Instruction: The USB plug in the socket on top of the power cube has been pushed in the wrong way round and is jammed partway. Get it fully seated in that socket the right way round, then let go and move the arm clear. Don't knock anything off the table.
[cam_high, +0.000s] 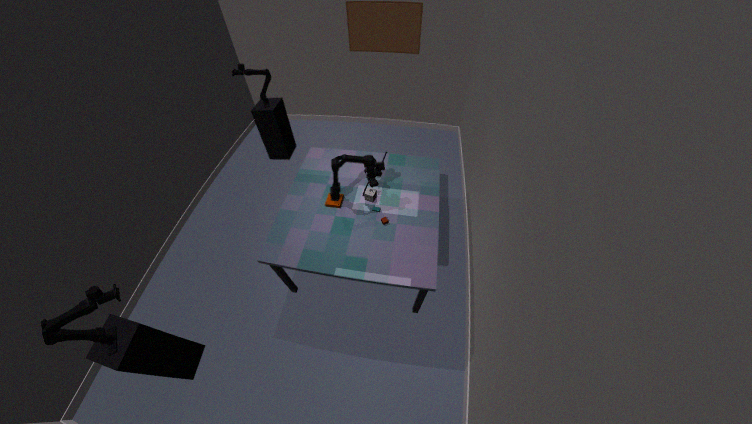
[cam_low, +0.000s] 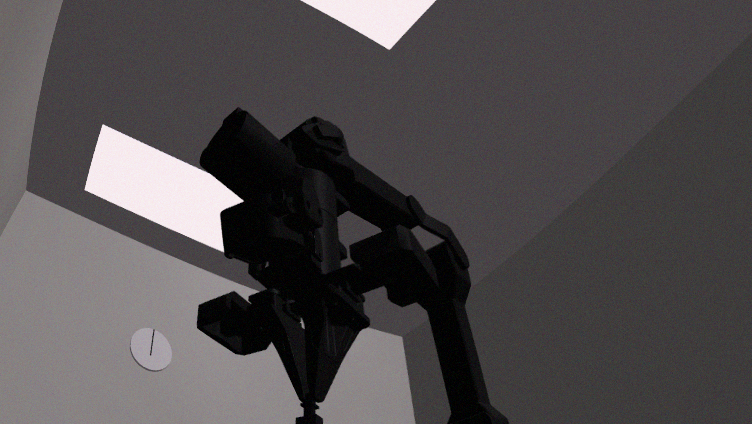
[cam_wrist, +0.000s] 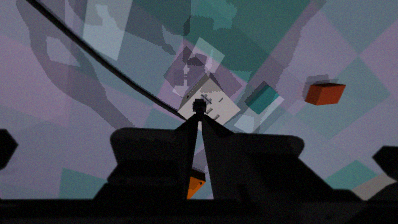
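Now: the dark USB plug 20 mm below my gripper tip. From my gripper tip the other things lie so: red block 130 mm ahead, 260 mm to the right, 120 mm below; then teal block 50 mm ahead, 150 mm to the right, 130 mm below.
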